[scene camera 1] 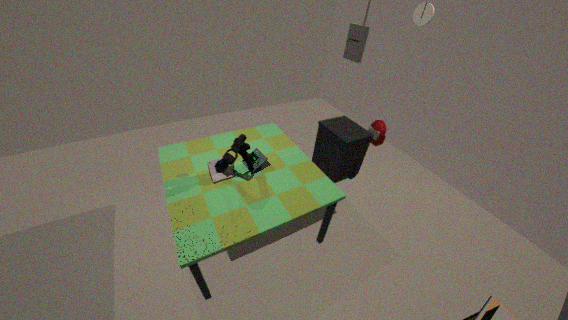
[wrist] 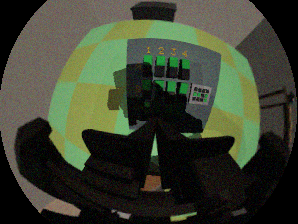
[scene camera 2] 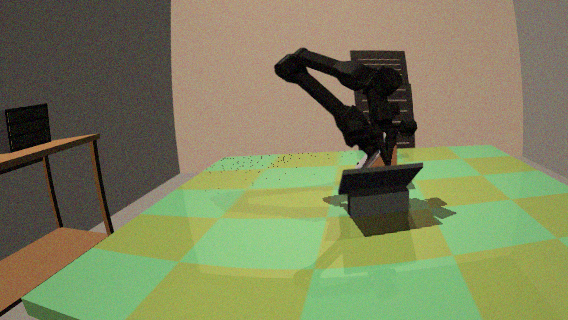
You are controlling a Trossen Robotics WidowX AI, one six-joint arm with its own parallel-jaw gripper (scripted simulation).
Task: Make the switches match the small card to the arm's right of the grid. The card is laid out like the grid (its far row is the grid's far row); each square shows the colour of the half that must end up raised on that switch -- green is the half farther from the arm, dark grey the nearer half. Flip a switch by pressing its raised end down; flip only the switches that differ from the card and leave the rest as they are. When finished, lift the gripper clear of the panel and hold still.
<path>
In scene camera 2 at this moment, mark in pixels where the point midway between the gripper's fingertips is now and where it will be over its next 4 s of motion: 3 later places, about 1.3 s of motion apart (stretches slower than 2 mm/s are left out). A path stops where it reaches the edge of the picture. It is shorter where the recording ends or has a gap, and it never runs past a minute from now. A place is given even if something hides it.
My gripper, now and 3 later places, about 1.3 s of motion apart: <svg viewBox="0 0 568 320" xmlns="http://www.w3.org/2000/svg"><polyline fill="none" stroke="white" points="387,161 379,171 380,175 380,149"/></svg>
</path>
